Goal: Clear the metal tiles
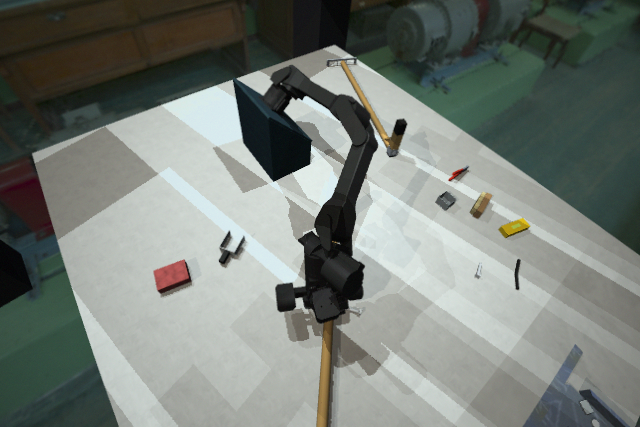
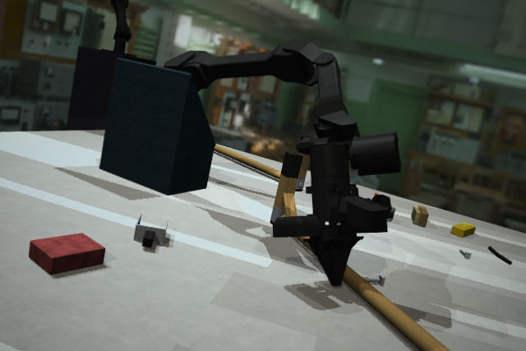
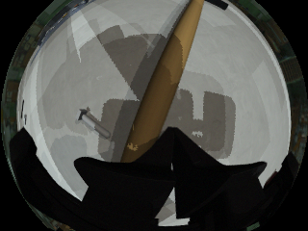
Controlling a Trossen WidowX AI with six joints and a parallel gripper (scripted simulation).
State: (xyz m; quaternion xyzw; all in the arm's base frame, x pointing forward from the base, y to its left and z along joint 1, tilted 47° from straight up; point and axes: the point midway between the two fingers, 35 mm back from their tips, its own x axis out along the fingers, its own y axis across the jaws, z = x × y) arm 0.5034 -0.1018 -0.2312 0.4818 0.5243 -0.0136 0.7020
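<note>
My gripper tip is now 30 mm short of the long scraper and 60 mm below it. Round my gripper tip: grey box: 520 mm to the left; grey bracket: 280 mm behind, 70 mm to the right; red block: 300 mm behind, 210 mm to the right, 10 mm above.
</note>
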